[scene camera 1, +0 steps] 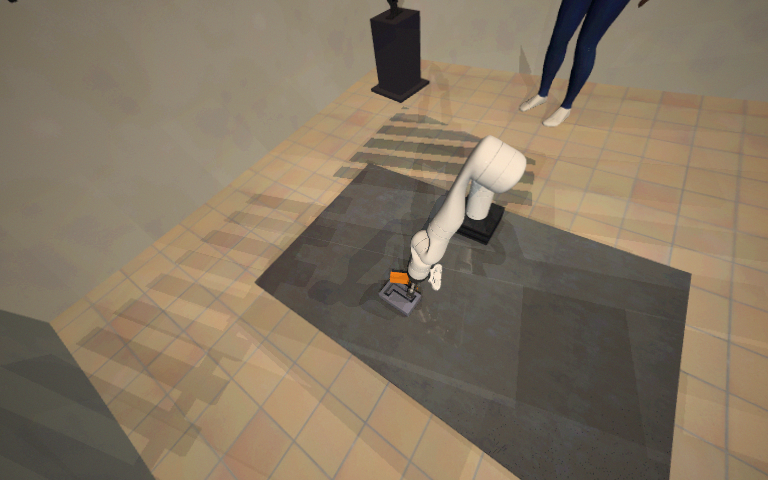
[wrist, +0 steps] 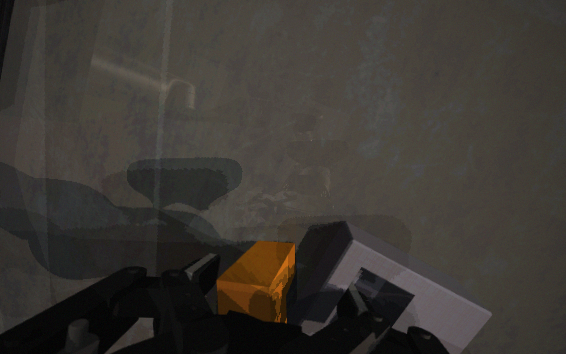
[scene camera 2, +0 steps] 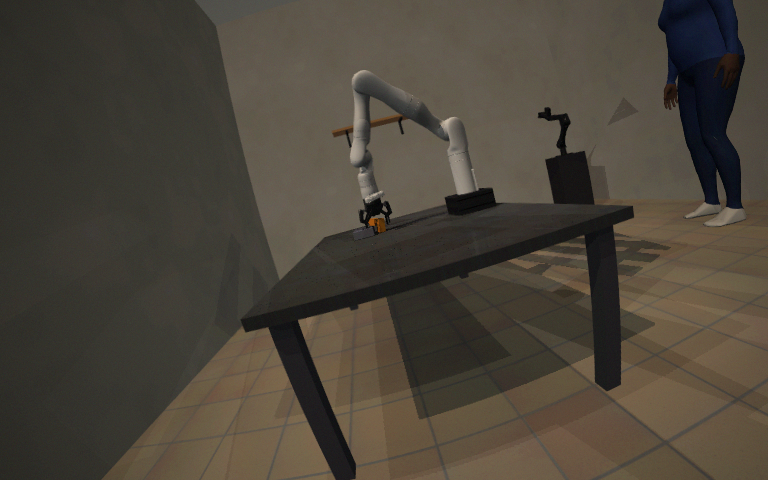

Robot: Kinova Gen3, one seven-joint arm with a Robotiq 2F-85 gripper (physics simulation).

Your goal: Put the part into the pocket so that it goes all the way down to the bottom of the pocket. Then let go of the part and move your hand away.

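Places are measured from the arm's base along level axes (x right, y ahead, z up), in metres.
Where they show: gripper, between the fingertips: (scene camera 1: 412,284) (wrist: 277,281) (scene camera 2: 379,227); arm's base, origin of its link: (scene camera 1: 476,211) (scene camera 2: 467,192).
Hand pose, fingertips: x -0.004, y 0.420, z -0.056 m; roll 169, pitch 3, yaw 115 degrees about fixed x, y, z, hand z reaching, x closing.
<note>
Each offset is from my fingertips to the top centre of the thing. "*": to the spot under its first point. Level surfaces: height alone.
The orange part @(dz +0.045, dx +0.032, dy +0.014 m) (scene camera 1: 398,277) (scene camera 2: 381,225) (wrist: 250,267) rests on the table right beside the grey block @(dz +0.013, dx +0.005, dy +0.070 m) (scene camera 1: 403,309) (scene camera 2: 363,233) (wrist: 440,305), outside its pocket. The pocket @(* dz -0.003, dx -0.039, dy +0.067 m) (wrist: 392,295) opens upward and is partly covered by a finger in the wrist view. My gripper (scene camera 1: 412,289) (scene camera 2: 375,223) (wrist: 277,281) is open and low, pointing down, with nothing gripped. In the wrist view, the part stands between the spread fingers, the left finger on its far side from the block and the right finger over the pocket. The part's lower end is hidden behind the gripper there.
The dark table @(dz -0.023 m) (scene camera 1: 566,339) (scene camera 2: 453,243) carries the block, the part and the arm's black base (scene camera 1: 481,229) (scene camera 2: 470,200). A black pedestal (scene camera 1: 396,53) (scene camera 2: 570,178) and a standing person (scene camera 1: 583,50) (scene camera 2: 705,101) are beyond the table.
</note>
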